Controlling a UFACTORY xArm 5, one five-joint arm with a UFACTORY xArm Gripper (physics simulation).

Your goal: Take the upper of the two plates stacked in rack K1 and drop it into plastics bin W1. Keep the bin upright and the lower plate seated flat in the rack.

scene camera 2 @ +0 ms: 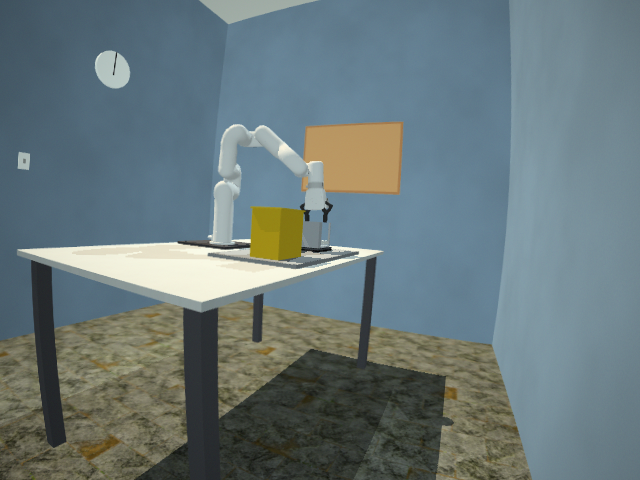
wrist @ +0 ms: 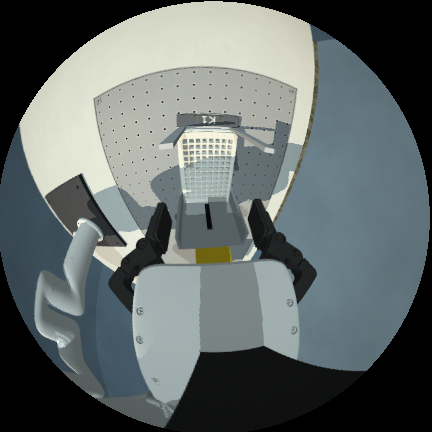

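Note:
Rack K1 has a tall grey wall with a dark slot and two slim arms at its labelled side. A white gridded plate lies in the rack in the wrist view; I cannot separate the upper plate from the lower one. The plates cannot be made out in the scene view. Plastics bin W1 is yellow and stands upright; in the wrist view it is mostly hidden behind the rack wall and my gripper body. My gripper is open and empty above the rack, its fingers spread wide.
The rack and bin stand on a grey perforated board on the white table. My arm's base stands on a dark plate beside that board. The table edge runs close to the board on one side.

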